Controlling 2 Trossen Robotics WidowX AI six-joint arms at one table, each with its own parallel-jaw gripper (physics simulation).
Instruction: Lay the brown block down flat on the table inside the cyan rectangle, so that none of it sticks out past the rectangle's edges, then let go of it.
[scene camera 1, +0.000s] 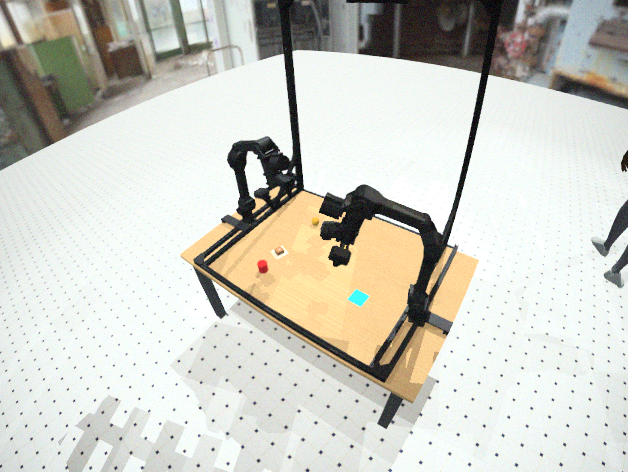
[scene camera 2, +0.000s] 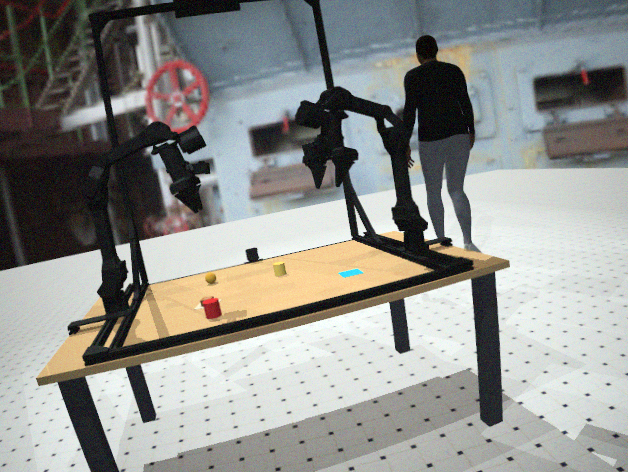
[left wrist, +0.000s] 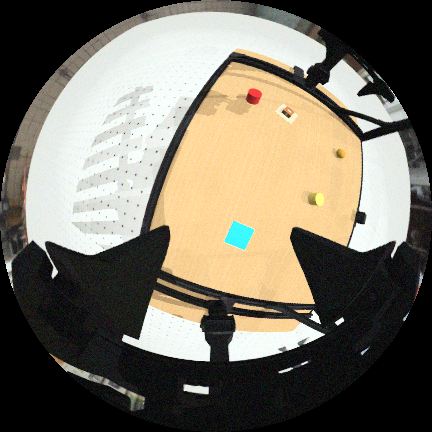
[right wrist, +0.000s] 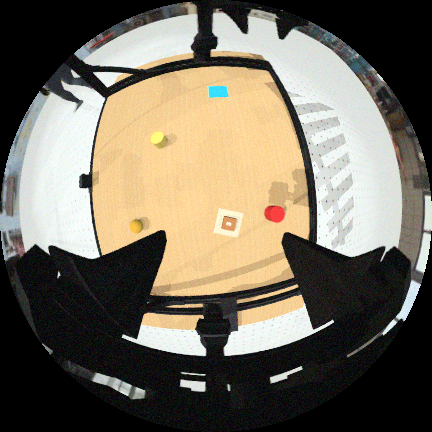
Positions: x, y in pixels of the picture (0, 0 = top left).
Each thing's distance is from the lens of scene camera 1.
my left gripper (scene camera 1: 338, 256): 1.04 m
my right gripper (scene camera 1: 282, 204): 1.29 m
